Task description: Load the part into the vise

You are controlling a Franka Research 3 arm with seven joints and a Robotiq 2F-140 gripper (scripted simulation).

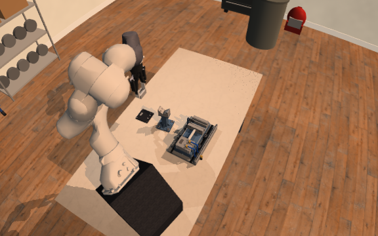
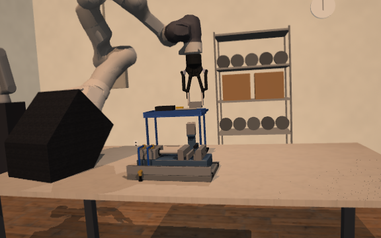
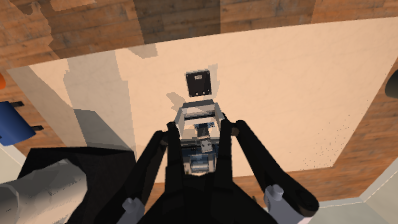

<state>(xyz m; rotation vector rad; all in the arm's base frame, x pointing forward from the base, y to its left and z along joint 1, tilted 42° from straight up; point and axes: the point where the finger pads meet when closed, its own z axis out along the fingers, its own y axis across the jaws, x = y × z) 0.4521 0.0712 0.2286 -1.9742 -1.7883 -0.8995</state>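
My hand is 20 mm above the part. Also, from my hand: vise 30 mm behind, 360 mm to the right, 220 mm below; then dark infeed plate 10 mm to the left, 250 mm below.
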